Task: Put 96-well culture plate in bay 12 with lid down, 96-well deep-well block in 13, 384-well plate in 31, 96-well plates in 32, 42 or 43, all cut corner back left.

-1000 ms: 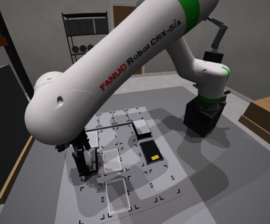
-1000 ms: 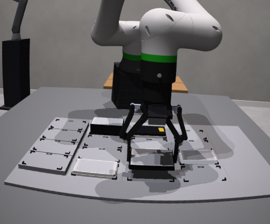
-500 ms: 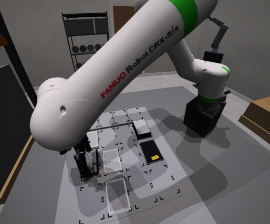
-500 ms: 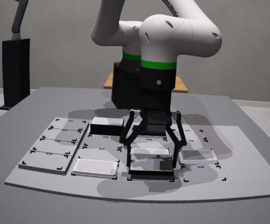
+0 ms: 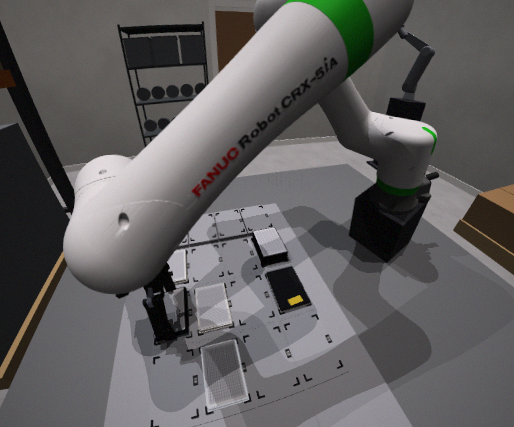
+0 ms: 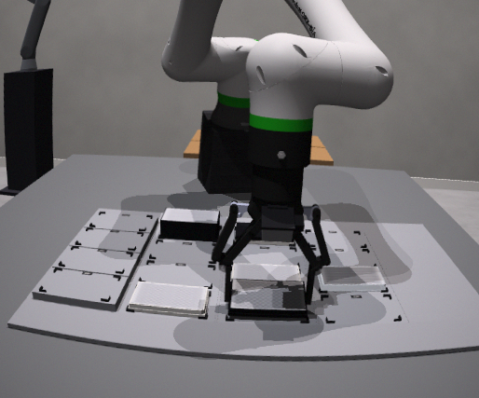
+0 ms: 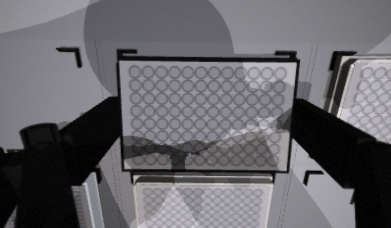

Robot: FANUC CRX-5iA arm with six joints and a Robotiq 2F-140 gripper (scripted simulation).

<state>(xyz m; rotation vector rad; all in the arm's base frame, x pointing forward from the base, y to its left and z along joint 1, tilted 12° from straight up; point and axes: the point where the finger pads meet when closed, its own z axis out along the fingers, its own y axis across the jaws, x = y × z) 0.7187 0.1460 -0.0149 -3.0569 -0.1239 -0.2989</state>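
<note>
Now: hand 10 mm above the black-rimmed 96-well plate. From my hand the other things lie so: 384-well plate (150 mm to the left, 120 mm behind, 20 mm below); deep-well block (310 mm behind, 190 mm to the right, 10 mm below).
</note>
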